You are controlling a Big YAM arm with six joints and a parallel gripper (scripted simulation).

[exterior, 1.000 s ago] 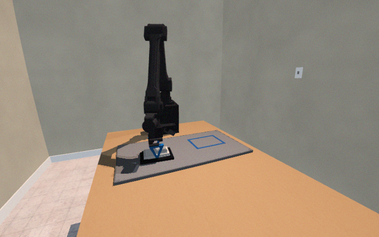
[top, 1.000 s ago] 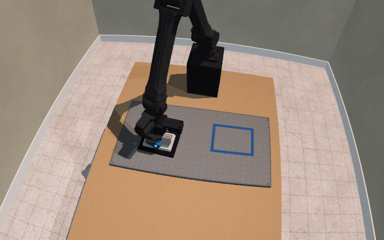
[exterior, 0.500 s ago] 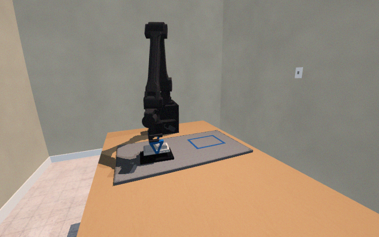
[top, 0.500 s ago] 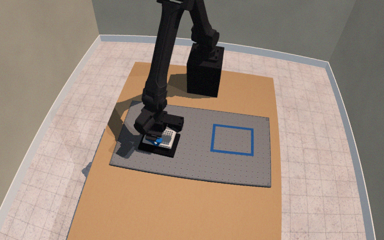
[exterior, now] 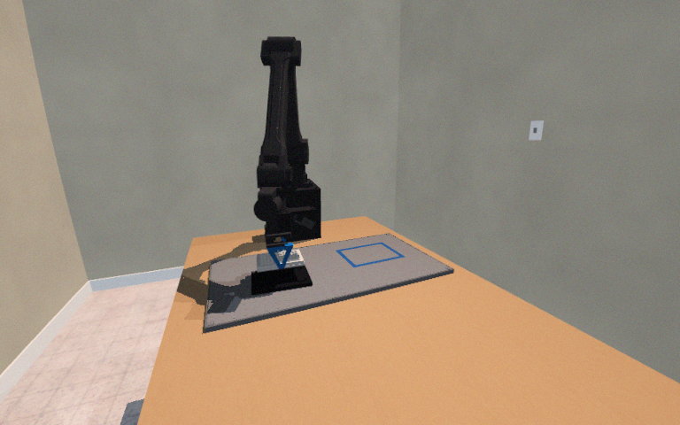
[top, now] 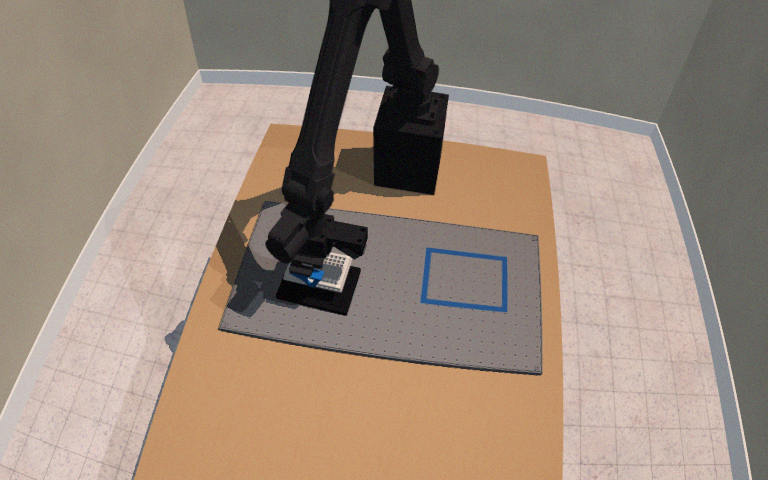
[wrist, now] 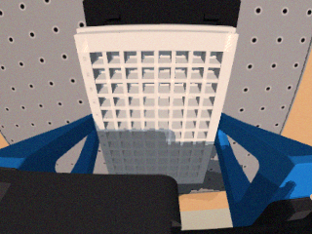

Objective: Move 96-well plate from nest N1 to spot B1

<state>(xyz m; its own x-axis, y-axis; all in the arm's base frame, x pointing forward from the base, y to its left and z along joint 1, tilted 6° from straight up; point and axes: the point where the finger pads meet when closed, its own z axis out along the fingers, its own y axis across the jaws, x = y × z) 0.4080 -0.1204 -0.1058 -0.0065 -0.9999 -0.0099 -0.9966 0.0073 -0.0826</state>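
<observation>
My gripper is now 6 cm above the black plate nest. From my hand the other things lie so: white 96-well plate: right at my hand.
</observation>
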